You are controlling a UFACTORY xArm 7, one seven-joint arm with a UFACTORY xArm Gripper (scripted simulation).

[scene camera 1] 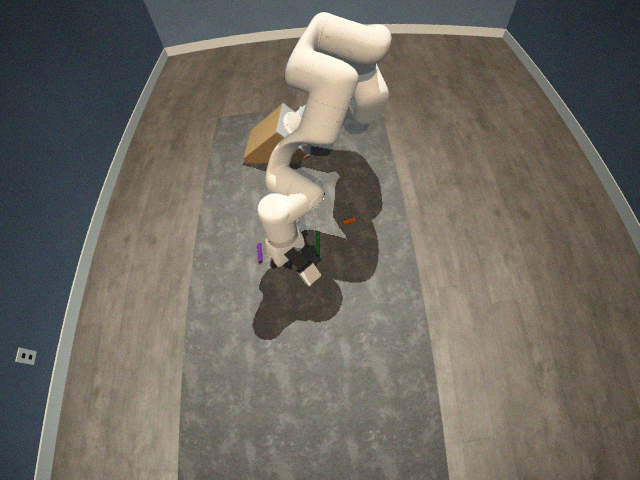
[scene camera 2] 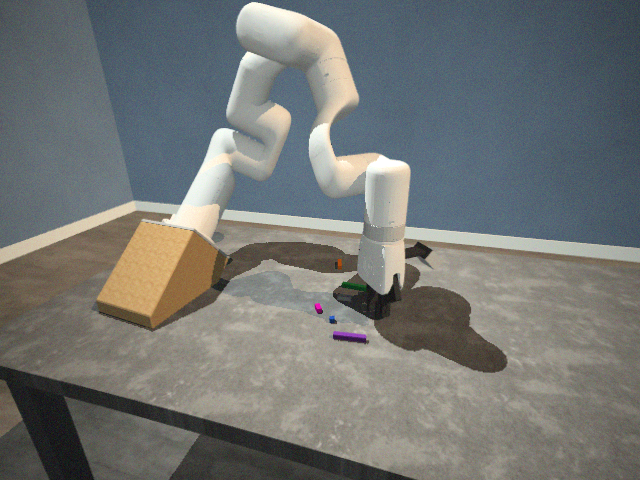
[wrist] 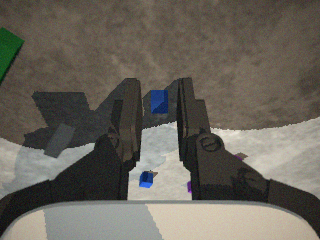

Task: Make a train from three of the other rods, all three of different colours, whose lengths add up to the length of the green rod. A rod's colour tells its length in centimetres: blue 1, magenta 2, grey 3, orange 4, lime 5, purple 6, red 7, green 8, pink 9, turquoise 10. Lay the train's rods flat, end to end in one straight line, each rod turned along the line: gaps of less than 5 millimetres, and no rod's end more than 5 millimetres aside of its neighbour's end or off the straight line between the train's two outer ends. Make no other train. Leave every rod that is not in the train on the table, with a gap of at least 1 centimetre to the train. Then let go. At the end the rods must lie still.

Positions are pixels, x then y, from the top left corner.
my gripper: scene camera 1 291, 263; scene camera 2 378, 313; wrist 159, 96
